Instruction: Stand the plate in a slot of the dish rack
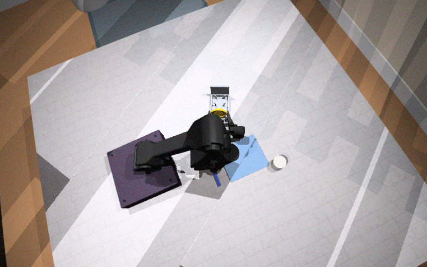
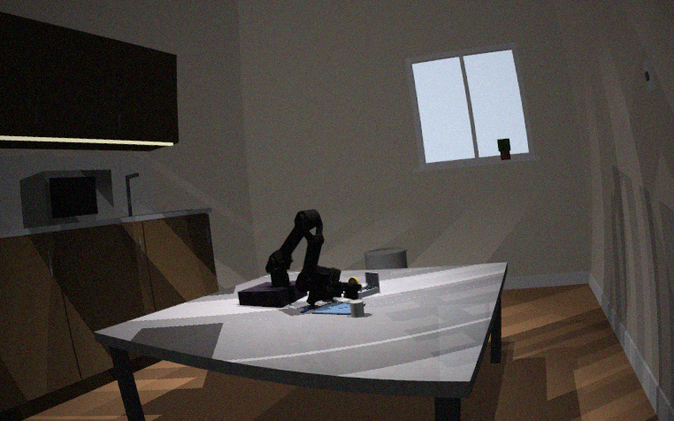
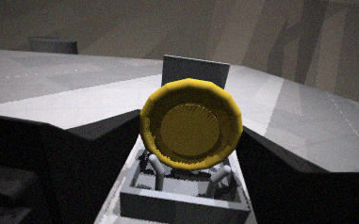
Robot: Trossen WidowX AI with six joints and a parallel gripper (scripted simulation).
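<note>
Now: gripper tip 1 cm to the left of the yellow plate. Round my gripper tip: grey dish rack 1 cm ahead, 2 cm to the left, 3 cm below; then light blue mat 19 cm to the right, 5 cm below; then blue spoon 12 cm behind, 19 cm to the right, 4 cm below.
</note>
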